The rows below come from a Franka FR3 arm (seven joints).
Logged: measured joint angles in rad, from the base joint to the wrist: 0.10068, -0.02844, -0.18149, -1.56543, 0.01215, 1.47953, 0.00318; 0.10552, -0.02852, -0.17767, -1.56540, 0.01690, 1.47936, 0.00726; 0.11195, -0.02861, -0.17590, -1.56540, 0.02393, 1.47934, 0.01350; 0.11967, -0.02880, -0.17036, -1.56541, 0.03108, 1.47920, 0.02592; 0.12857, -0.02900, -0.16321, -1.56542, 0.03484, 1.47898, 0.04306; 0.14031, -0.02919, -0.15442, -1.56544, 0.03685, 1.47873, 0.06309; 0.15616, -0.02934, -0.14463, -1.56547, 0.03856, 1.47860, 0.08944; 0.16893, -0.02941, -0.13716, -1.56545, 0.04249, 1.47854, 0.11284; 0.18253, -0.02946, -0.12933, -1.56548, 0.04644, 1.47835, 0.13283; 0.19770, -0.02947, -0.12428, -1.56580, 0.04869, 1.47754, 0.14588
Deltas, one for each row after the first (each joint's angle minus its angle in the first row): 0.00484, -0.00008, 0.00382, 0.00003, 0.00475, -0.00017, 0.00408; 0.01127, -0.00017, 0.00559, 0.00003, 0.01178, -0.00019, 0.01032; 0.01899, -0.00036, 0.01113, 0.00002, 0.01893, -0.00033, 0.02274; 0.02789, -0.00056, 0.01828, 0.00001, 0.02269, -0.00055, 0.03988; 0.03963, -0.00075, 0.02707, -0.00001, 0.02470, -0.00080, 0.05991; 0.05548, -0.00090, 0.03686, -0.00004, 0.02641, -0.00093, 0.08626; 0.06825, -0.00097, 0.04433, -0.00002, 0.03034, -0.00099, 0.10966; 0.08185, -0.00102, 0.05216, -0.00005, 0.03429, -0.00118, 0.12965; 0.09702, -0.00103, 0.05721, -0.00037, 0.03654, -0.00199, 0.14270
